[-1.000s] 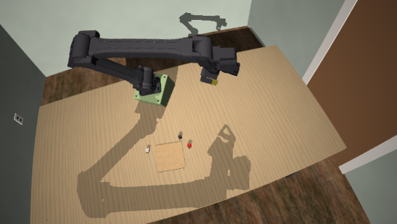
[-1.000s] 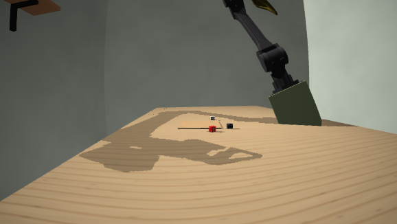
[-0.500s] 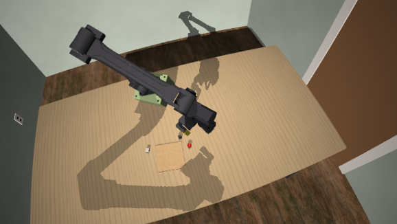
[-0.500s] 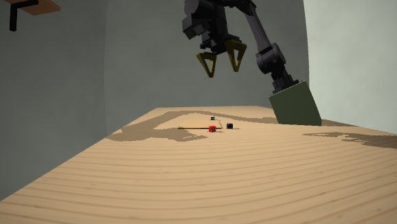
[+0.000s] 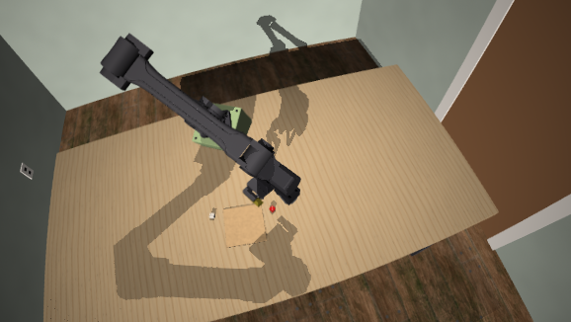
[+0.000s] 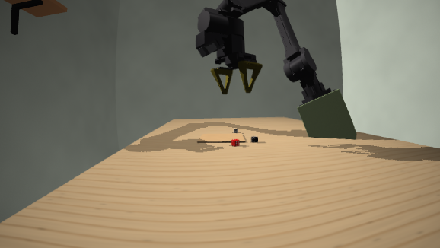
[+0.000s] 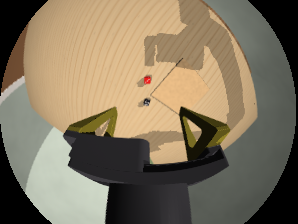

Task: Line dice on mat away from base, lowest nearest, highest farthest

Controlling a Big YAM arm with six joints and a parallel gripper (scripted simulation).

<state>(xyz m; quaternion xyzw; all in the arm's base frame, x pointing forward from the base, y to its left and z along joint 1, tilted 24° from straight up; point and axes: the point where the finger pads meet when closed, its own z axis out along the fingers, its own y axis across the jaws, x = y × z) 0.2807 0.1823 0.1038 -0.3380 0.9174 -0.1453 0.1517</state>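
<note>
Now: hand 140 mm above the red die. The rest, counted from my hand: tan mat: 150 mm below, 100 mm to the right, 40 mm ahead; white die: 210 mm to the right, 140 mm below; black die: 140 mm below, 60 mm behind, 40 mm to the right.
</note>
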